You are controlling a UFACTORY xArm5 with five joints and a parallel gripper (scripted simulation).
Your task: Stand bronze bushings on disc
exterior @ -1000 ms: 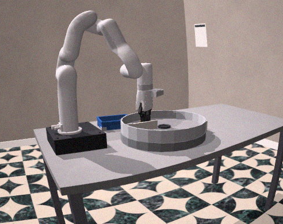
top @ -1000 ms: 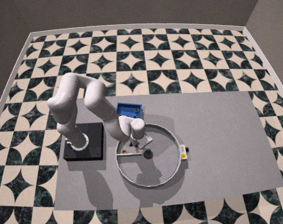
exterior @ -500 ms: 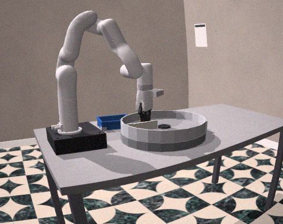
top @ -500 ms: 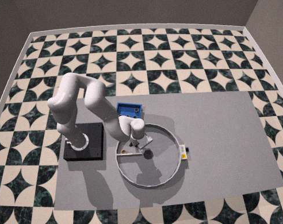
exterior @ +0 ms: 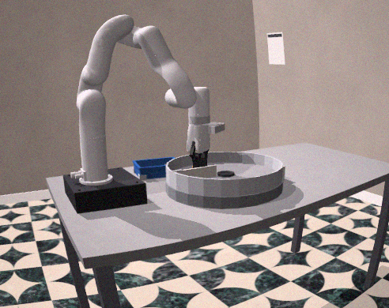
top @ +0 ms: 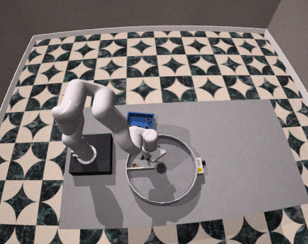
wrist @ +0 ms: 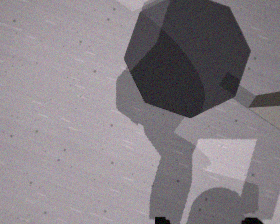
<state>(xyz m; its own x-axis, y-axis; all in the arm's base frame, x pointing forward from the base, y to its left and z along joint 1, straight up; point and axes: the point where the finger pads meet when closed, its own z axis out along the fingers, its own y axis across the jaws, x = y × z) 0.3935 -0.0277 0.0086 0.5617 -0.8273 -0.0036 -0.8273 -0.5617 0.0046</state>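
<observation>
The blue crate lies 26 cm to the left of my hand, 6 cm below it and 6 cm behind it. Also, from my hand: turntable 8 cm to the right, 6 cm ahead, 3 cm below.
</observation>
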